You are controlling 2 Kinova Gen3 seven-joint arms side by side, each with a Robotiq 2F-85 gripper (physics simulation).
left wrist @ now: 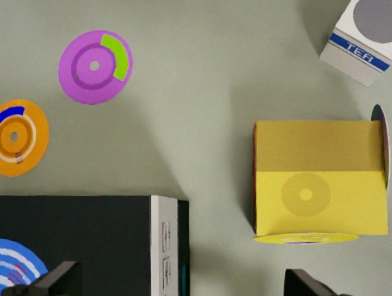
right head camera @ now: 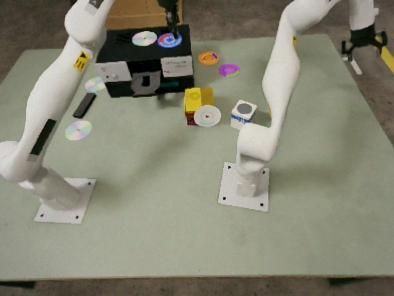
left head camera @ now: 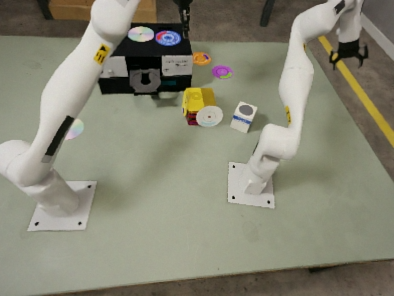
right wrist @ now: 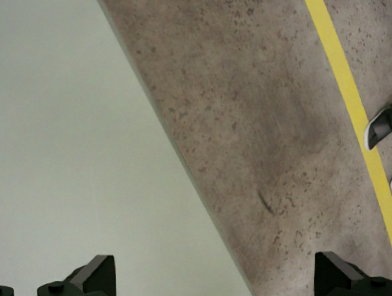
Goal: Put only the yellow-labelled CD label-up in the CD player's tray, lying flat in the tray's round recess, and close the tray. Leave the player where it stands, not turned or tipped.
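Seen in the pictures: left gripper, fingertip midpoint: (left wrist: 183, 289) (right head camera: 177, 30) (left head camera: 185, 29); right gripper, fingertip midpoint: (right head camera: 364, 59) (left head camera: 347, 68) (right wrist: 214, 277); left arm's base, origin of the base link: (right head camera: 66, 199) (left head camera: 64, 204); right arm's base, origin of the base link: (right head camera: 244, 185) (left head camera: 250, 183).
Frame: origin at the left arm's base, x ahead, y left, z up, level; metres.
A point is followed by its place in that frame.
The black CD player (left head camera: 112, 85) {y -0.074, x 0.562, z 0.053 m} (right head camera: 118, 90) {y -0.068, x 0.562, z 0.045 m} (left wrist: 100, 230) stands at the back left. Its grey tray (left head camera: 136, 81) {y -0.201, x 0.509, z 0.129 m} (right head camera: 137, 83) {y -0.200, x 0.515, z 0.129 m} is out at the front, and no disc shows on it. The yellow-labelled CD (left head camera: 185, 103) {y -0.417, x 0.455, z 0.063 m} (left wrist: 306, 238) {y -0.418, x 0.465, z 0.071 m} stands on edge, leaning on the side of a yellow-topped box (left head camera: 208, 95) {y -0.520, x 0.482, z 0.093 m} (right head camera: 206, 95) {y -0.517, x 0.478, z 0.094 m} (left wrist: 320, 145) {y -0.521, x 0.462, z 0.094 m}. My left gripper (left head camera: 185, 35) {y -0.405, x 0.564, z 0.344 m} (right head camera: 173, 34) {y -0.405, x 0.564, z 0.344 m} (left wrist: 185, 285) {y -0.405, x 0.564, z 0.344 m} is open and empty, above the right end of the player's top. My right gripper (left head camera: 347, 64) {y -1.173, x 0.602, z 0.184 m} (right head camera: 363, 54) {y -1.173, x 0.602, z 0.184 m} (right wrist: 214, 277) {y -1.173, x 0.602, z 0.184 m} is open and empty, out past the table's right edge.
A blue-red disc (left head camera: 168, 38) {y -0.331, x 0.739, z 0.200 m} (right head camera: 169, 40) {y -0.328, x 0.741, z 0.199 m} and a silvery disc (left head camera: 141, 34) {y -0.204, x 0.758, z 0.199 m} (right head camera: 144, 38) {y -0.201, x 0.761, z 0.200 m} lie on the player. Orange (left wrist: 39, 137) {y -0.510, x 0.846, z 0.001 m} and purple (left wrist: 95, 90) {y -0.588, x 0.769, z 0.001 m} discs lie beside it. A white disc (left head camera: 205, 120) {y -0.508, x 0.379, z 0.039 m} leans on the box; a tea box (left head camera: 244, 117) {y -0.670, x 0.358, z 0.091 m} stands right. A remote (right head camera: 84, 105) {y 0.092, x 0.479, z 0.020 m} lies left.
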